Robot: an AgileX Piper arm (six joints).
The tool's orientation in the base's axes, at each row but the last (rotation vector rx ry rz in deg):
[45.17 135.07 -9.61]
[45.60 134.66 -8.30]
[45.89 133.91 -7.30]
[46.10 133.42 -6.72]
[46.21 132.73 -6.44]
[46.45 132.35 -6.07]
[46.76 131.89 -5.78]
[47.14 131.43 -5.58]
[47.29 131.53 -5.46]
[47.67 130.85 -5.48]
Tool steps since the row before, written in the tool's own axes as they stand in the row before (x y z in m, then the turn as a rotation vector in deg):
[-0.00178 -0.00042 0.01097 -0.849 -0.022 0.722]
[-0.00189 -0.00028 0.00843 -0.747 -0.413 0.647]
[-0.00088 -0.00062 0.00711 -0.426 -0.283 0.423]
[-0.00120 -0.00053 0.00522 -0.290 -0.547 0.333]
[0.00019 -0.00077 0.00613 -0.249 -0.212 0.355]
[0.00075 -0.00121 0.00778 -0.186 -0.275 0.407]
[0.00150 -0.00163 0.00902 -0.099 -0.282 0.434]
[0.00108 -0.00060 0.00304 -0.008 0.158 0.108]
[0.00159 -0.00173 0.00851 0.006 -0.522 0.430]
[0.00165 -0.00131 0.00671 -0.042 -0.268 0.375]
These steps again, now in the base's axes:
[0.00672 -0.00458 -0.00759 0.896 -0.661 -0.052]
[0.00557 -0.00366 -0.00550 0.567 -0.904 -0.093]
[0.00412 -0.00300 -0.00508 0.326 -0.569 -0.100]
[0.00334 -0.00253 -0.00338 0.042 -0.686 -0.147]
[0.00294 -0.00227 -0.00494 0.225 -0.401 -0.146]
[0.00334 -0.00278 -0.00661 0.182 -0.434 -0.234]
[0.00343 -0.00306 -0.00807 0.144 -0.401 -0.310]
[0.00082 -0.00077 -0.00308 0.160 0.091 -0.053]
[0.00305 -0.00293 -0.00775 -0.059 -0.534 -0.411]
[0.00226 -0.00208 -0.00633 0.085 -0.343 -0.299]

